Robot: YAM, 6 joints.
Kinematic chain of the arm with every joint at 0, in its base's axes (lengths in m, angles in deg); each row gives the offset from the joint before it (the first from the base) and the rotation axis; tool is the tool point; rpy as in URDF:
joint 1: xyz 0 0 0.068 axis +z
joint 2: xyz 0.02 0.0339 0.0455 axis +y
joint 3: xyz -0.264 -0.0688 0 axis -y
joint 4: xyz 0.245 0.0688 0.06 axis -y
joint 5: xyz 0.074 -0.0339 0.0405 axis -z
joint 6: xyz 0.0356 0 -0.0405 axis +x
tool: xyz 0 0 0 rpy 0 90 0
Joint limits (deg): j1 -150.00..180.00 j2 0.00..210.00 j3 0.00..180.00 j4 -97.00..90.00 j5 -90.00..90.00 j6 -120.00..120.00
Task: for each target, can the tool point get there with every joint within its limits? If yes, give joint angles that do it. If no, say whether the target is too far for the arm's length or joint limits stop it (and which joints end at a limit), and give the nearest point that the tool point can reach.
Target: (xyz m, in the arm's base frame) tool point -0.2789 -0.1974 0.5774
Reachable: yes | joints 31.93 32.00 125.82 32.34 34.22 72.25
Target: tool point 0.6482 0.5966 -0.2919
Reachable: no: too far | nearest point 0.4313 0.3970 -0.1531 | short by 0.326 m
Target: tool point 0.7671 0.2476 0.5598
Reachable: no: too far | nearest point 0.5370 0.1733 0.4225 | short by 0.278 m
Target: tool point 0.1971 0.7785 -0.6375
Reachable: no: too far | nearest point 0.1203 0.4751 -0.2880 | short by 0.469 m
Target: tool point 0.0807 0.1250 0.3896
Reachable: yes | joints 55.09 39.08 34.62 43.60 -8.70 -28.27
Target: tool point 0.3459 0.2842 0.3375
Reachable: yes | joints 42.85 107.42 86.85 21.76 48.96 90.18
